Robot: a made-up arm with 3 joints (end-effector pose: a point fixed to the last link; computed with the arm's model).
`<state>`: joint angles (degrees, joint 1 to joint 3).
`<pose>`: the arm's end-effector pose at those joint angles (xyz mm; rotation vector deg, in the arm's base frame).
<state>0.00 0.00 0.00</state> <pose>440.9 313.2 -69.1 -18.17 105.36 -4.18</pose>
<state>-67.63 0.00 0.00</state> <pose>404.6 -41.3 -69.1 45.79 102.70 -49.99</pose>
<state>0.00 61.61 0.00</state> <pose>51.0 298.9 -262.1 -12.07 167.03 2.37</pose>
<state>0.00 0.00 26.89</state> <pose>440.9 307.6 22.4 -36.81 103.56 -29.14</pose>
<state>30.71 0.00 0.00</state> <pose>324.5 436.5 -69.1 -45.67 97.31 17.03</pose>
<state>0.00 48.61 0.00</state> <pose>147.1 296.7 -258.3 -13.91 154.06 0.69</pose>
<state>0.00 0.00 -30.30</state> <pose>440.9 367.9 -156.5 3.14 102.16 23.36</pose>
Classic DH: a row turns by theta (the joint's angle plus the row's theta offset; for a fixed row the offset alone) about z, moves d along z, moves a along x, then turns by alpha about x. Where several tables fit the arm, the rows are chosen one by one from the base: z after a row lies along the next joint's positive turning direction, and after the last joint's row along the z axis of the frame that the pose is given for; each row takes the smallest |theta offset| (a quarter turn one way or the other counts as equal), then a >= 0, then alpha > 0; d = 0 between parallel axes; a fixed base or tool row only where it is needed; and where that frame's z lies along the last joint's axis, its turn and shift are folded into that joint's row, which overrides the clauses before.
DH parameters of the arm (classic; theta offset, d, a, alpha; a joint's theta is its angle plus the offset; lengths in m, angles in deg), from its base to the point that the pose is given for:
base (fixed): 45.87 0 0.2271 0
joint 1: -47.51 0.1828 -0.0795 -97.5
joint 2: 89.79 0.3592 0.1489 -91.62
joint 3: 61.27 -0.3971 0.1966 161.85
tool (fixed): 54.96 -0.0474 0 0

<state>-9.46 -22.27 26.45</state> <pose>490.5 272.5 165.8 -24.89 84.68 -39.52</pose>
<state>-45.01 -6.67 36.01</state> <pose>476.8 67.2 94.6 -1.35 111.10 -69.79</pose>
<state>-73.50 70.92 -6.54</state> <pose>246.3 391.2 -259.1 103.32 139.98 1.35</pose>
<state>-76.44 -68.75 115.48</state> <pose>564.2 246.9 476.9 -0.31 -32.33 152.73</pose>
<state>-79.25 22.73 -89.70</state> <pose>560.6 108.5 -309.8 100.92 30.50 11.89</pose>
